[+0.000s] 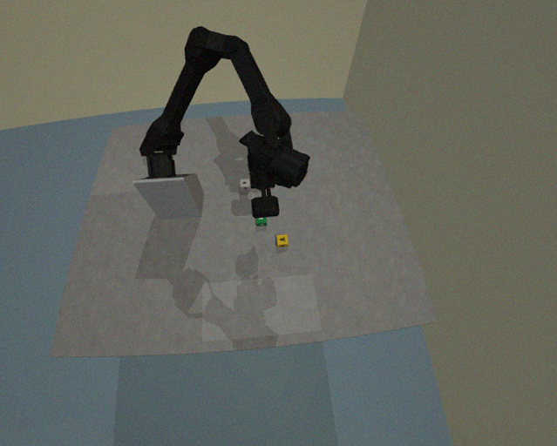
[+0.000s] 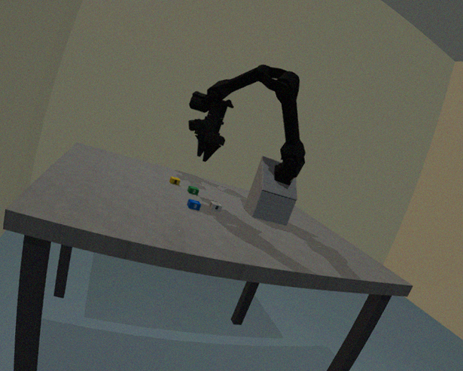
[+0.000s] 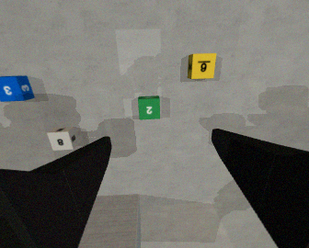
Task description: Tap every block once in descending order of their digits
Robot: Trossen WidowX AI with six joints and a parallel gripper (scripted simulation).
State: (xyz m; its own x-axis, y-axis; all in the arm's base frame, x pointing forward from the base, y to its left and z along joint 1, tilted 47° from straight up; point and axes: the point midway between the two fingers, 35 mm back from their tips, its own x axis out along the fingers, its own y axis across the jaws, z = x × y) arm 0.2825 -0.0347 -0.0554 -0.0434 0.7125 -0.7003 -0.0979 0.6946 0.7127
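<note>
Now: gripper tip 6 cm past the white block, 15 cm to the right of it and 11 cm above it. From my gripper tip the other things lie so: blue block: 2 cm ahead, 20 cm to the left, 11 cm below; then yellow block: 6 cm ahead, 7 cm to the right, 11 cm below; then green block: 1 cm behind, 1 cm to the left, 11 cm below.
</note>
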